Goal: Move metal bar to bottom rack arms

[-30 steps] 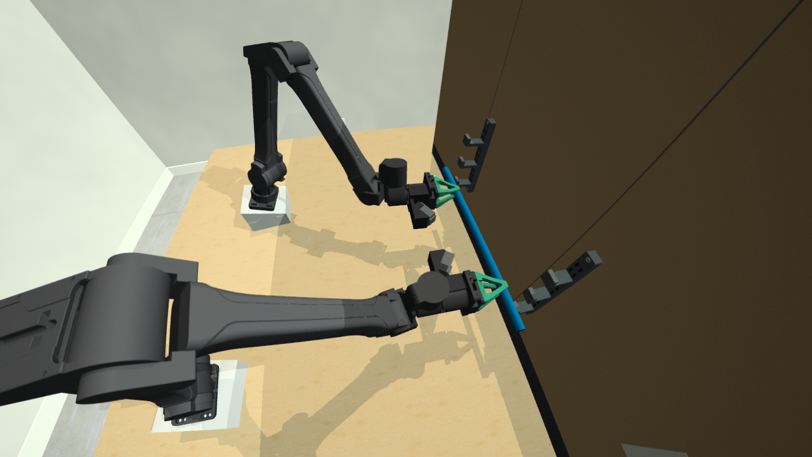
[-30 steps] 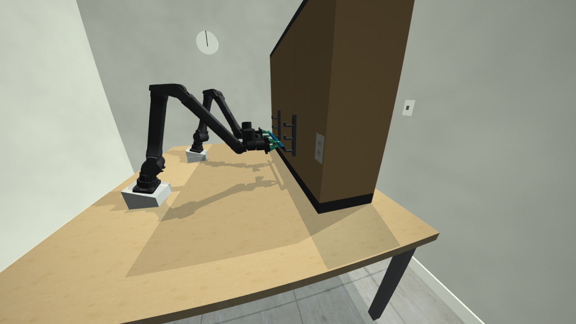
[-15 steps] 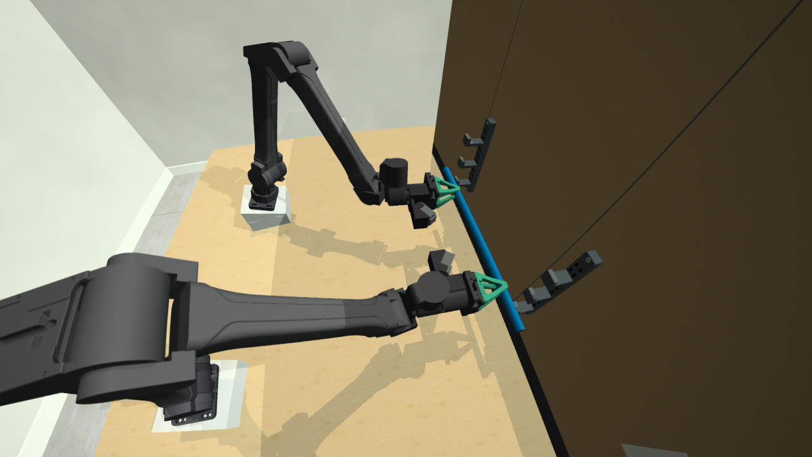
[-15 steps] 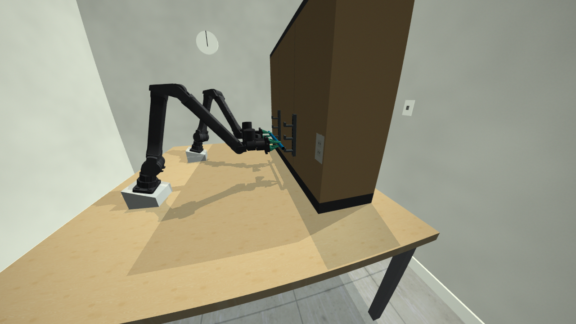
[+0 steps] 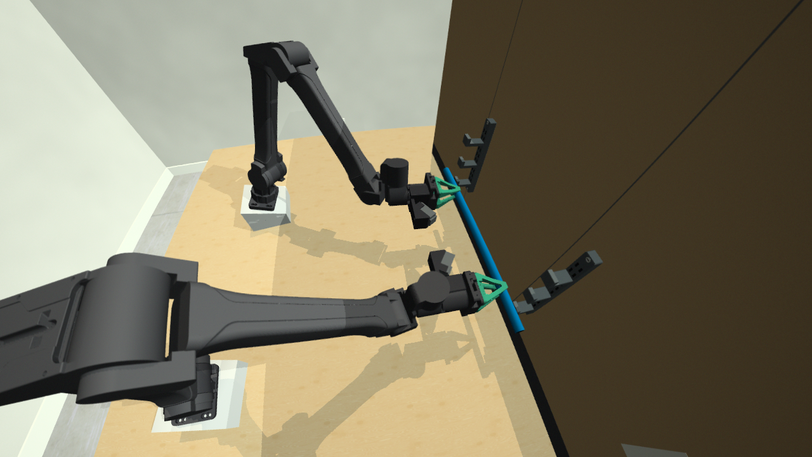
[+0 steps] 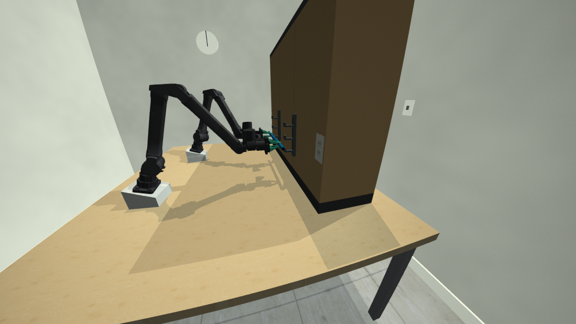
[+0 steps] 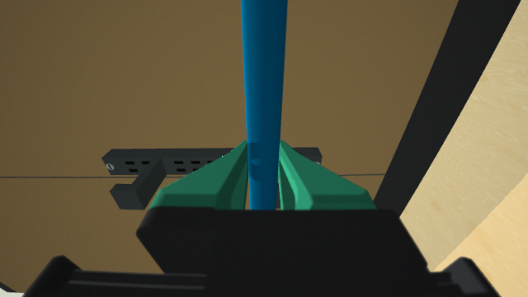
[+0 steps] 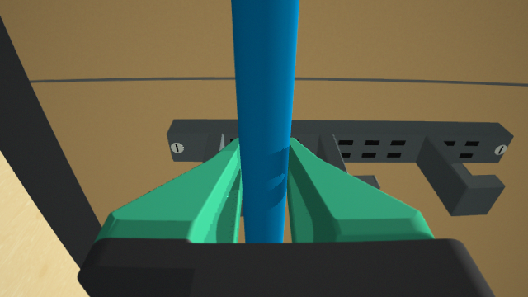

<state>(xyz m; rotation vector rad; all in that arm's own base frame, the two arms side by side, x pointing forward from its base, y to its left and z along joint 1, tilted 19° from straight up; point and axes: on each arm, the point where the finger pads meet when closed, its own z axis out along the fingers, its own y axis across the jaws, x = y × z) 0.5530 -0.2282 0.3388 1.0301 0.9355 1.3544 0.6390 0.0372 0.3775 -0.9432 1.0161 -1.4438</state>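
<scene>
My left gripper is now 150 mm to the left of the blue metal bar and 20 mm short of it. Also, from my left hand: black plinth 200 mm below, 110 mm ahead, 90 mm to the right; tall brown cabinet 260 mm ahead, 220 mm above, 60 mm to the right.
The blue metal bar is 2 cm behind my right hand and 15 cm to the left of it. The rest, counted from my right hand: black plinth 6 cm ahead, 21 cm to the left, 20 cm below; then tall brown cabinet 21 cm ahead, 23 cm to the left, 22 cm above.
</scene>
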